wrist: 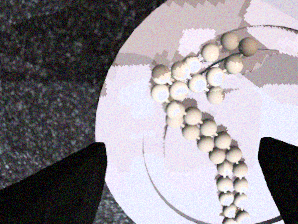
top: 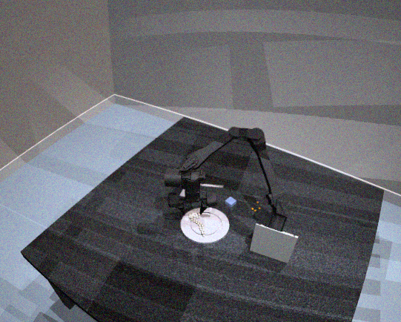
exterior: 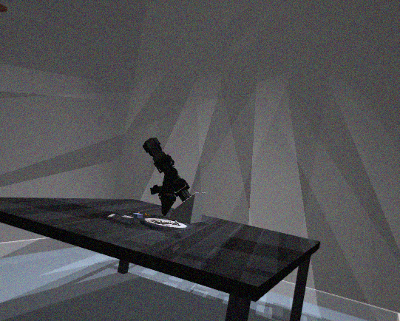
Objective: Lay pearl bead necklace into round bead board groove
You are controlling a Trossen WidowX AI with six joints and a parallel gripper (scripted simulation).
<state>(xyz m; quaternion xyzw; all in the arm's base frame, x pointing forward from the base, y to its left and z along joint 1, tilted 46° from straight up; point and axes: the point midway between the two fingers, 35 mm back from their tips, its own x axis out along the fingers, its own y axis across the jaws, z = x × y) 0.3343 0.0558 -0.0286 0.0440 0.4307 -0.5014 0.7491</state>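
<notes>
My gripper tip is 50 mm past the round white bead board, 10 mm to the left of it and 40 mm above it. The rest, counted from my gripper tip: small white block (110 mm ahead, 110 mm to the right, 40 mm below); small blue cube (70 mm behind, 190 mm to the right, 40 mm below); thin white stick (60 mm ahead, 240 mm to the right, 50 mm below).
</notes>
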